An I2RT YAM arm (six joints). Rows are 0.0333 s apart.
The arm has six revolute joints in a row. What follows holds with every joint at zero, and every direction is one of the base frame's. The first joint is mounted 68 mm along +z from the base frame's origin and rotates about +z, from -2.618 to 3.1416 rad. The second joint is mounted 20 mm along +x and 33.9 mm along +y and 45.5 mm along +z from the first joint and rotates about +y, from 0 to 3.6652 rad. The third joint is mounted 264 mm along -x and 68.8 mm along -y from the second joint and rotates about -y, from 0 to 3.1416 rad. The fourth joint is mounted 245 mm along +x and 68.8 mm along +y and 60 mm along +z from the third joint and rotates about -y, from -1.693 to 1.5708 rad. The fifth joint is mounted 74 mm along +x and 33.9 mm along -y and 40.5 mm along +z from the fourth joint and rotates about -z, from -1.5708 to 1.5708 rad. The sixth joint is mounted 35.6 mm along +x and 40.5 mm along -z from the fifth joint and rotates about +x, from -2.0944 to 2.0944 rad. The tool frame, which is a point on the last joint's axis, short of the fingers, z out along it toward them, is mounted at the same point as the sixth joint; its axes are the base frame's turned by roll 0, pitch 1.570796 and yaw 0 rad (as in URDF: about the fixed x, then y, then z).
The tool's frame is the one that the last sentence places.
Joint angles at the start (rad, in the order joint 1, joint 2, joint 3, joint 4, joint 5, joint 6):
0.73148 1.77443 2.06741 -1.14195 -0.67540 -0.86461
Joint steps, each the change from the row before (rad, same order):
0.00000 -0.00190 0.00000 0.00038 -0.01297 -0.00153
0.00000 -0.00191 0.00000 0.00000 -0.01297 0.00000
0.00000 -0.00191 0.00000 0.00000 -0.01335 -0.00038
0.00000 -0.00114 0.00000 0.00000 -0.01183 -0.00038
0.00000 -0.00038 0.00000 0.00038 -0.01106 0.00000
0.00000 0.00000 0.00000 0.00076 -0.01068 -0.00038
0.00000 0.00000 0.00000 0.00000 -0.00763 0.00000
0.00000 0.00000 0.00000 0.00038 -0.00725 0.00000
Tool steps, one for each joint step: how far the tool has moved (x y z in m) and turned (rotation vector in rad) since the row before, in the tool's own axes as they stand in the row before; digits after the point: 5 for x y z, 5 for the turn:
-0.00078 0.00064 -0.00068 -0.00706 -0.01102 -0.00297
-0.00076 0.00067 -0.00068 -0.00728 -0.01083 -0.00122
-0.00078 0.00069 -0.00067 -0.00754 -0.01111 -0.00162
-0.00057 0.00050 -0.00040 -0.00701 -0.00957 -0.00113
-0.00041 0.00030 -0.00013 -0.00673 -0.00880 -0.00051
-0.00034 0.00019 0.00000 -0.00648 -0.00851 -0.00089
-0.00021 0.00018 0.00000 -0.00494 -0.00582 0.00000
-0.00022 0.00014 0.00000 -0.00448 -0.00571 -0.00026

